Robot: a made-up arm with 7 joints. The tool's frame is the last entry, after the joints.
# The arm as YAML. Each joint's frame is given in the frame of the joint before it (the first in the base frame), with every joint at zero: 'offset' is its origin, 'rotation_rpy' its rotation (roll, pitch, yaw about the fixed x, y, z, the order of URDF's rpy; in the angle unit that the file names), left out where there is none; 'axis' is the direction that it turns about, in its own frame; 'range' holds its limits. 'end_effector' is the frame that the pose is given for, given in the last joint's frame.
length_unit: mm
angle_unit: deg
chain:
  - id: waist
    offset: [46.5, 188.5, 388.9]
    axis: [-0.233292, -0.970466, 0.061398]
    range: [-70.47, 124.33]
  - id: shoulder
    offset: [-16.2, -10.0, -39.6]
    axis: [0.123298, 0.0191, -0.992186]
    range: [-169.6, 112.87]
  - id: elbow
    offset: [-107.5, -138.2, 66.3]
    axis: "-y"
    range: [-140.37, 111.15]
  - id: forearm
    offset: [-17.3, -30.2, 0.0]
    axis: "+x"
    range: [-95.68, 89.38]
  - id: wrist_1
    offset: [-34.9, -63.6, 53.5]
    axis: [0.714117, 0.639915, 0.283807]
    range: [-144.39, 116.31]
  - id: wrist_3
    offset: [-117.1, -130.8, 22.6]
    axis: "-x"
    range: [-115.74, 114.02]
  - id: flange
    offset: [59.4, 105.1, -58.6]
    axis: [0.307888, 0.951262, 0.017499]
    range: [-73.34, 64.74]
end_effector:
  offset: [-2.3, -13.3, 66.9]
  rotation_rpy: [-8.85, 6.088, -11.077]
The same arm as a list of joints. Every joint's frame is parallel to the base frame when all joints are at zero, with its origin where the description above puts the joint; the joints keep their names.
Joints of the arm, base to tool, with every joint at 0 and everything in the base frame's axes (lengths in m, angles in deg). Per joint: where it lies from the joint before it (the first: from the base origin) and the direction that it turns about. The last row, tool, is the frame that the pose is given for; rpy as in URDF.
waist: axis -0.233292 -0.970466 0.061398 origin 0.0465 0.1885 0.3889
shoulder: axis 0.123298 0.0191 -0.992186 origin -0.0162 -0.01 -0.0396
elbow: axis -y origin -0.1075 -0.1382 0.0663
forearm: axis +x origin -0.0173 -0.0302 0
wrist_1: axis 0.714117 0.639915 0.283807 origin -0.0349 -0.0636 0.0535
wrist_3: axis -x origin -0.1171 -0.1308 0.0226
flange: axis 0.307888 0.951262 0.017499 origin 0.0594 0.1051 -0.0586
tool: origin -0.0023 -0.0133 0.0669 rpy -8.85 6.09 -11.08
Joint limits (deg, base to tool): -70.47..124.33 -169.6..112.87 -140.37..111.15 -95.68..89.38 -144.39..116.31 -115.74..114.02 -73.34..64.74

